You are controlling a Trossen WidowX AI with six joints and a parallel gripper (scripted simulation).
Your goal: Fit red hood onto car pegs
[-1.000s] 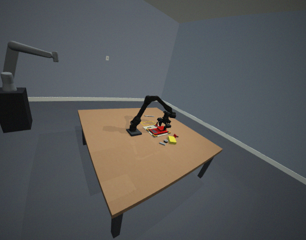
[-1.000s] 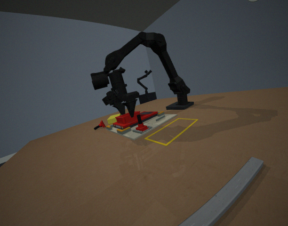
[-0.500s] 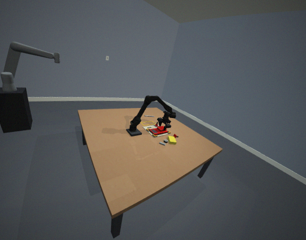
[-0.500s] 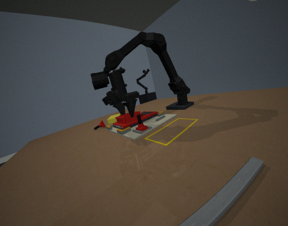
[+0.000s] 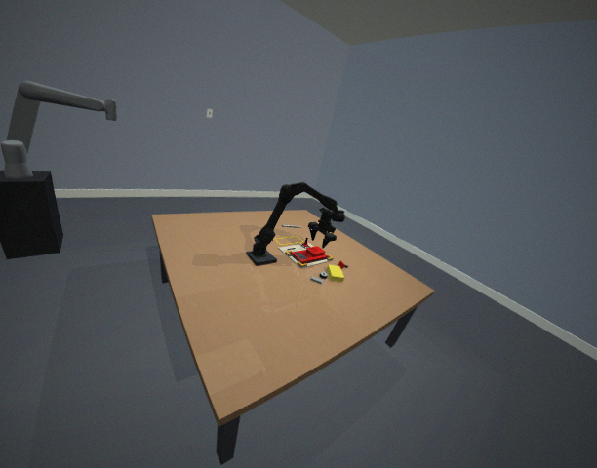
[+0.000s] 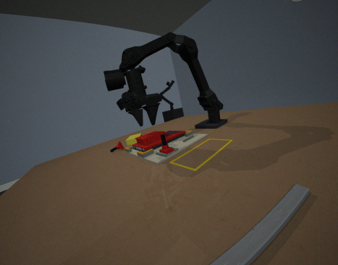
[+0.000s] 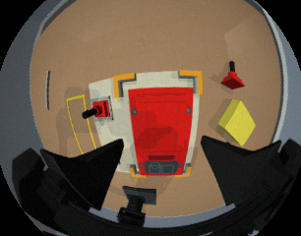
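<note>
My gripper tip is now 5 cm above the red hood. The rest, counted from my gripper tip: grey strip: 15 cm ahead, 39 cm to the left, 8 cm below; pale jig plate: 3 cm behind, 3 cm to the left, 7 cm below; yellow block: 3 cm behind, 19 cm to the right, 7 cm below.
</note>
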